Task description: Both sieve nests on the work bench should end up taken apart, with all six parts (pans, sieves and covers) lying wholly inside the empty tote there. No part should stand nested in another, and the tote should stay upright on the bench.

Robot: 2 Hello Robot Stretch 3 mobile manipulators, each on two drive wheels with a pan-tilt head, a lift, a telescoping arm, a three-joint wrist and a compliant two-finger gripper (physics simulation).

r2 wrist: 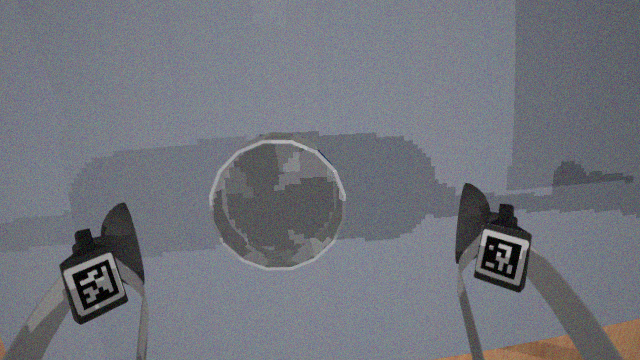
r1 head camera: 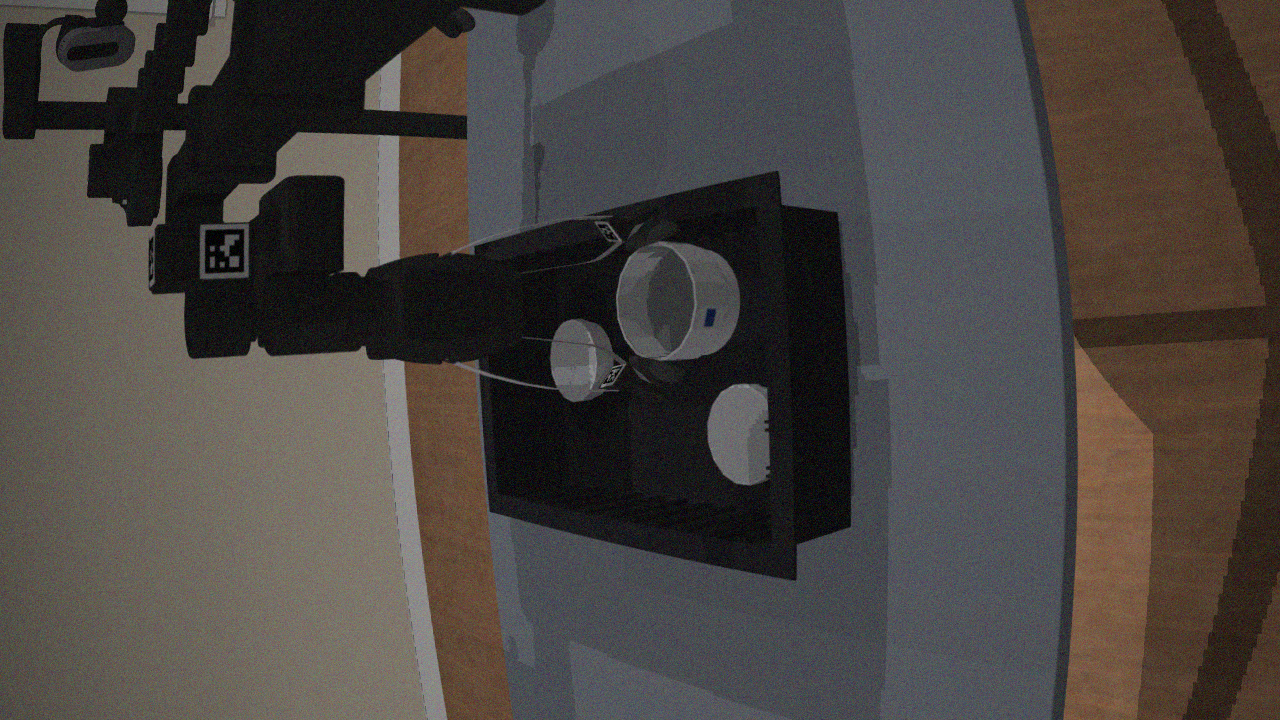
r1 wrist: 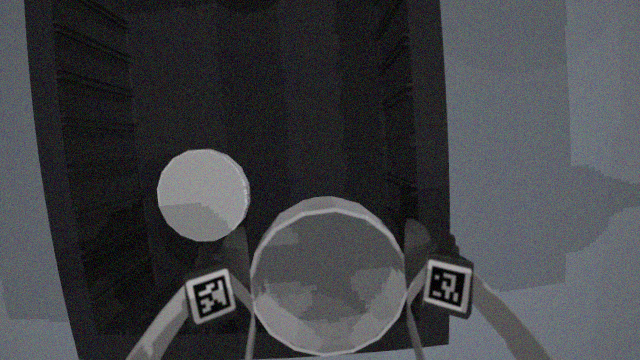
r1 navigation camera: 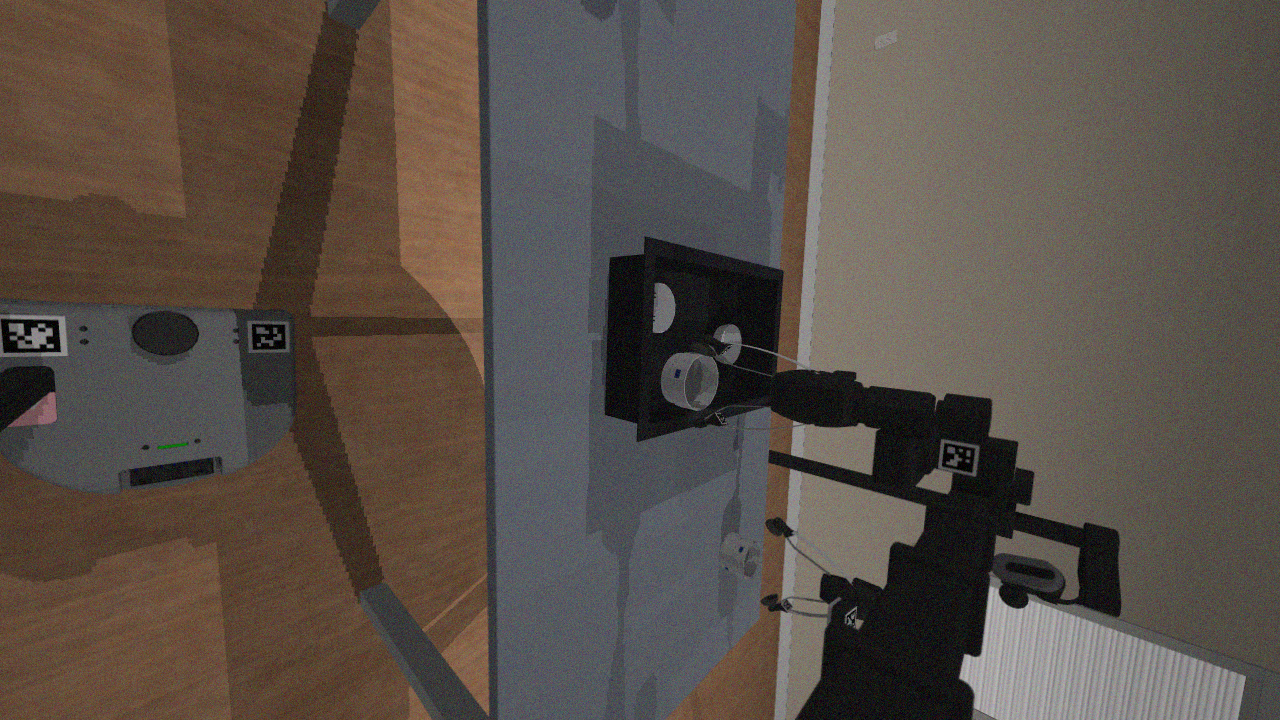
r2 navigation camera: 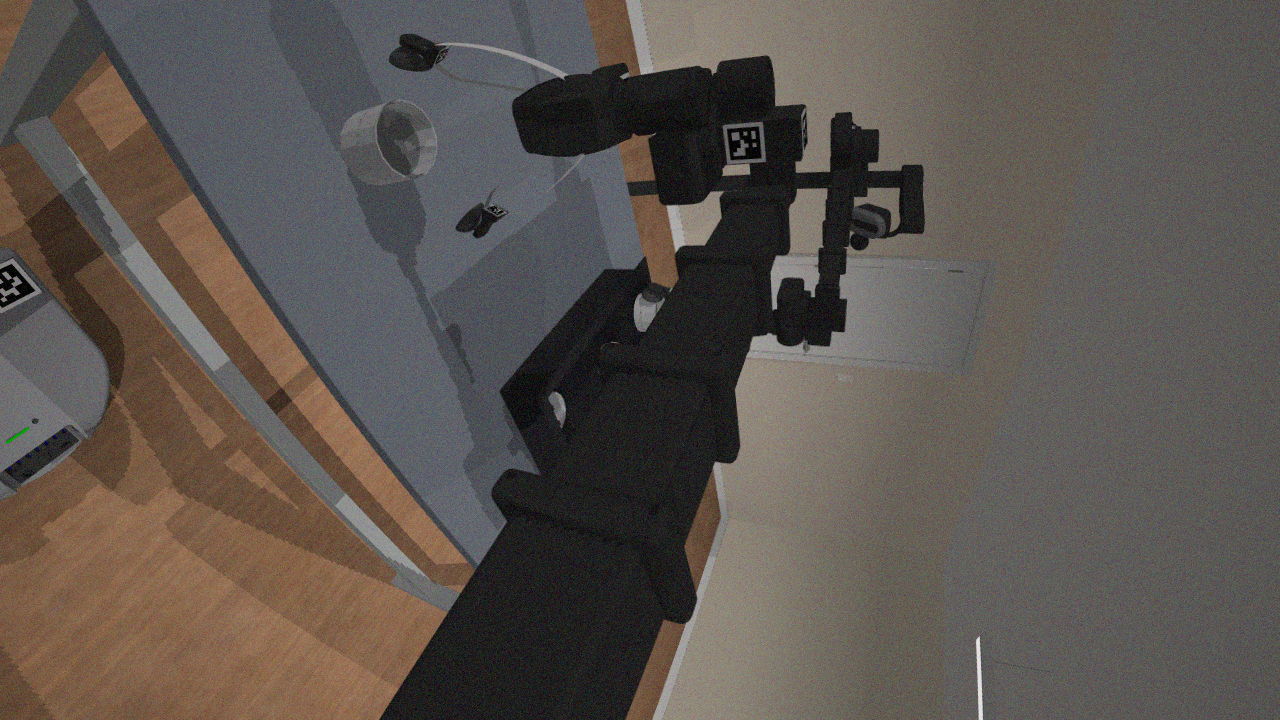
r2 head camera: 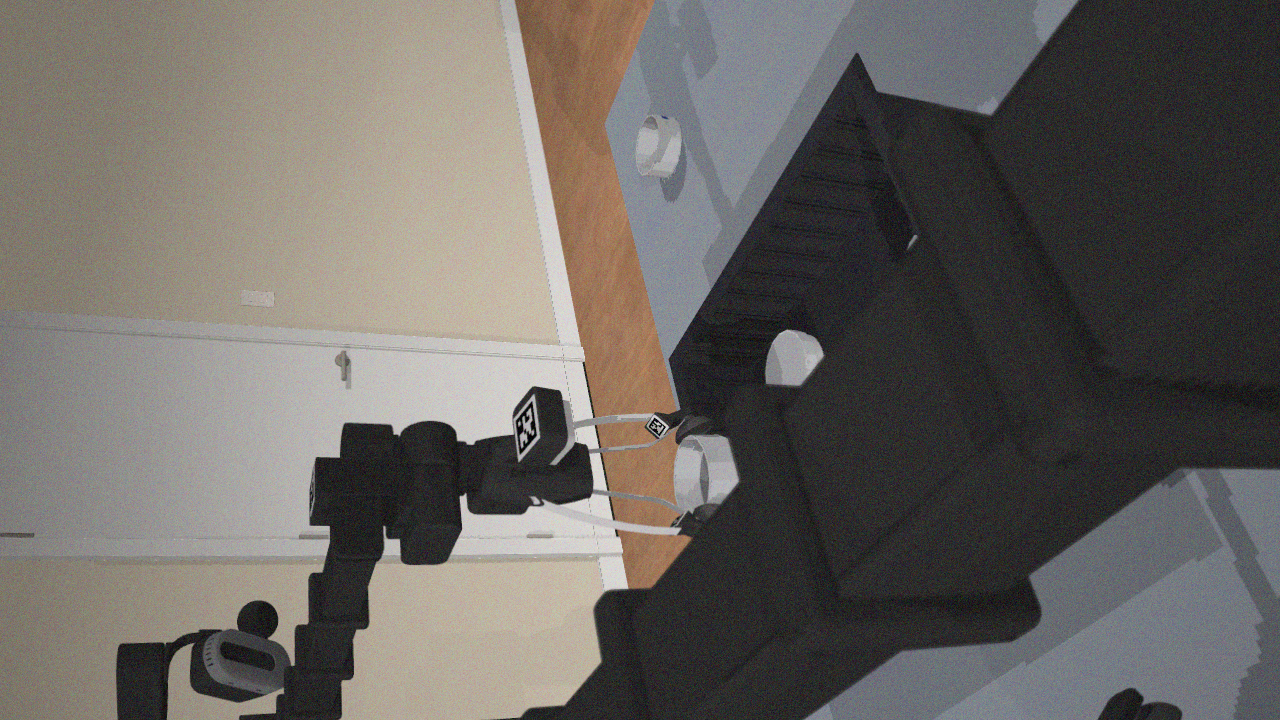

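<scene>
My r1 gripper (r1 head camera: 654,301) (r1 navigation camera: 707,383) (r1 wrist: 327,245) (r2 head camera: 699,471) is shut on a large round pale part with a blue mark (r1 head camera: 716,291) (r1 navigation camera: 677,383) (r1 wrist: 327,330) (r2 head camera: 691,474), held upright over or inside the black tote (r1 head camera: 787,376) (r1 navigation camera: 624,340) (r1 wrist: 430,125) (r2 head camera: 787,232). A small pale round part (r1 head camera: 572,362) (r1 navigation camera: 729,340) (r1 wrist: 202,187) and a whitish part (r1 head camera: 741,434) (r1 navigation camera: 662,308) lie apart in the tote. My r2 gripper (r1 navigation camera: 775,565) (r2 navigation camera: 448,136) (r2 wrist: 297,230) is open above an open round part (r1 navigation camera: 741,555) (r2 navigation camera: 362,147) (r2 wrist: 277,205) on the bench. Another pale ring-shaped part (r2 head camera: 666,147) stands beyond the tote.
The grey bench (r1 head camera: 966,358) (r1 navigation camera: 541,358) carries the tote, with a wall behind it. The r2 arm (r2 navigation camera: 626,429) reaches across in the r2 navigation view and hides part of the tote. A robot base (r1 navigation camera: 205,385) shows on the floor by the bench.
</scene>
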